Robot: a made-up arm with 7 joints. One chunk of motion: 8 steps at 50 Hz.
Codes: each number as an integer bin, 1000 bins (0 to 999) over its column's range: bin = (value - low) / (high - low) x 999, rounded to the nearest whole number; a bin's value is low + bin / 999 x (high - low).
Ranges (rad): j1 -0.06..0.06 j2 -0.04..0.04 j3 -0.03..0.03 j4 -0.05..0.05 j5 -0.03..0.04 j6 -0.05..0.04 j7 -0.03..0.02
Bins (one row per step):
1: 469 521 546 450 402 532 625
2: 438 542 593 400 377 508 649
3: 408 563 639 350 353 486 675
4: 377 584 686 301 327 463 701
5: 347 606 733 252 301 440 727
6: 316 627 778 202 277 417 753
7: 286 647 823 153 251 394 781
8: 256 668 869 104 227 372 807
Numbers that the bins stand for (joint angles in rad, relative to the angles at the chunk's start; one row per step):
1: -0.0037 0.0017 0.0028 -0.0050 -0.0018 -0.0021 0.0013
2: -0.0074 0.0034 0.0056 -0.0100 -0.0036 -0.0042 0.0025
3: -0.0110 0.0051 0.0084 -0.0150 -0.0053 -0.0062 0.0038
4: -0.0147 0.0068 0.0112 -0.0199 -0.0071 -0.0083 0.0051
5: -0.0183 0.0085 0.0140 -0.0248 -0.0089 -0.0104 0.0064
6: -0.0220 0.0102 0.0167 -0.0298 -0.0106 -0.0124 0.0077
7: -0.0256 0.0118 0.0194 -0.0347 -0.0124 -0.0145 0.0091
8: -0.0292 0.0135 0.0222 -0.0396 -0.0141 -0.0165 0.0104

